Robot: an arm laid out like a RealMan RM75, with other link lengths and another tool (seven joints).
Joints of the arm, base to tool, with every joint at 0 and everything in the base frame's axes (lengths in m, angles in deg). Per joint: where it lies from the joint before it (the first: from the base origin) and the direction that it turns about. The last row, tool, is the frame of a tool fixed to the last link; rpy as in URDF.
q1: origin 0 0 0.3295 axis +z
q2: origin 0 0 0 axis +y
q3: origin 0 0 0.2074 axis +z
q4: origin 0 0 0 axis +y
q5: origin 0 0 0.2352 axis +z
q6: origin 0 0 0 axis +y
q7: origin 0 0 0.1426 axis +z
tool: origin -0.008 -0.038 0.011 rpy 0 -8 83
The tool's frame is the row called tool.
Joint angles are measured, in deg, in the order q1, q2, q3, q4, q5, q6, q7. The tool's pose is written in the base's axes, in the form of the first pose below.
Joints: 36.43, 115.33, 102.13, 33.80, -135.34, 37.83, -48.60
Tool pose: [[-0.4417 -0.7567 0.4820], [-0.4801 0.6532 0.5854], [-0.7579 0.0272 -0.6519]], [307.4 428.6 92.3]
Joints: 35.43, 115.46, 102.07, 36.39, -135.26, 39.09, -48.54
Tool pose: [[-0.4434 -0.7655 0.4662], [-0.4867 0.6424 0.5919], [-0.7526 0.0355 -0.6575]], [301.4 429.7 94.6]
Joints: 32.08, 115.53, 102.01, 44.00, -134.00, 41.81, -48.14
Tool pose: [[-0.4585 -0.7845 0.4176], [-0.4834 0.6145 0.6235], [-0.7457 0.0840 -0.6610]], [286.4 432.1 106.7]
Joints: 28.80, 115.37, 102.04, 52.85, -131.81, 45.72, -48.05
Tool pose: [[-0.4705 -0.8105 0.3490], [-0.4953 0.5699 0.6557], [-0.7303 0.1356 -0.6695]], [263.3 434.4 122.5]
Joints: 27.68, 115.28, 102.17, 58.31, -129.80, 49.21, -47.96
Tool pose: [[-0.4783 -0.8290 0.2896], [-0.5217 0.5336 0.6657], [-0.7064 0.1673 -0.6878]], [241.1 436.1 130.5]
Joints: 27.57, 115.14, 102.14, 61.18, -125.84, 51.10, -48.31
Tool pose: [[-0.5032 -0.8361 0.2184], [-0.5431 0.5025 0.6727], [-0.6722 0.2199 -0.7070]], [220.6 438.3 133.2]
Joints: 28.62, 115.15, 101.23, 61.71, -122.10, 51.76, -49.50
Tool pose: [[-0.5082 -0.8474 0.1539], [-0.5791 0.4685 0.6672], [-0.6375 0.2500 -0.7288]], [201.2 441.2 127.3]
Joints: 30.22, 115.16, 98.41, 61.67, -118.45, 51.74, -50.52
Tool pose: [[-0.4922 -0.8656 0.0918], [-0.6329 0.4283 0.6450], [-0.5977 0.2594 -0.7586]], [177.5 442.5 112.8]
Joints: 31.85, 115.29, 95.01, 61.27, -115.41, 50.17, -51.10
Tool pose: [[-0.4718 -0.8807 0.0425], [-0.6720 0.3904 0.6293], [-0.5708 0.2683 -0.7760]], [156.0 443.3 97.2]
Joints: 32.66, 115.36, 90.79, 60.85, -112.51, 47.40, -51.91
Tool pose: [[-0.4483 -0.8938 0.0076], [-0.7002 0.3565 0.6185], [-0.5556 0.2720 -0.7857]], [141.0 441.0 80.7]
